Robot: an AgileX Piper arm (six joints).
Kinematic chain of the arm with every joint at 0, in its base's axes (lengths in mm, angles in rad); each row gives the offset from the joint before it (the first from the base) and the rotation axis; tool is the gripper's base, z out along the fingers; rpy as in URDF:
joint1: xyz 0 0 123 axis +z
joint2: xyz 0 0 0 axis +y
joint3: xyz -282.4 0 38.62 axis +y
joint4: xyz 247.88 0 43.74 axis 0.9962 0 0.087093
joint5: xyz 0 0 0 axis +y
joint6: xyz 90.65 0 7.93 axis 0.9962 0 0.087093
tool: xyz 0 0 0 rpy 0 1.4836 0
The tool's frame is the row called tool.
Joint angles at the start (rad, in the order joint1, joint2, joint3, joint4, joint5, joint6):
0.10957, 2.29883, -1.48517, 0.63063, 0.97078, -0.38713
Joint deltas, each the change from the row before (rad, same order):
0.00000, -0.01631, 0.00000, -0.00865, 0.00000, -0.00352
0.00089, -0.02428, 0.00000, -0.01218, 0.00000, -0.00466
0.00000, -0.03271, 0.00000, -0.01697, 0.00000, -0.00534
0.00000, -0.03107, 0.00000, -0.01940, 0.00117, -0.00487
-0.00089, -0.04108, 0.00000, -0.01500, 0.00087, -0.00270
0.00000, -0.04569, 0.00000, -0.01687, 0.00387, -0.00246
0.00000, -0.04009, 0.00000, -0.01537, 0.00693, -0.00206
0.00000, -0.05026, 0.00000, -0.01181, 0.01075, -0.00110
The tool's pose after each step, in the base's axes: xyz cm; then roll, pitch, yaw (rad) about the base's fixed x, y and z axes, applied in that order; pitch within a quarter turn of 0, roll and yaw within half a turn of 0. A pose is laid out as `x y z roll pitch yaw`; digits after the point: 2 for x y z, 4 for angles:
41.00 8.91 8.50 2.6399 -0.0075 -3.0267
41.05 8.88 9.48 2.6495 0.0189 -3.0139
41.09 8.78 10.79 2.6638 0.0537 -2.9981
41.07 8.66 12.02 2.6806 0.0853 -2.9805
41.03 8.52 13.69 2.6953 0.1261 -2.9686
40.86 8.41 15.54 2.7121 0.1685 -2.9533
40.62 8.30 17.14 2.7272 0.2023 -2.9380
40.22 8.20 19.16 2.7399 0.2427 -2.9241

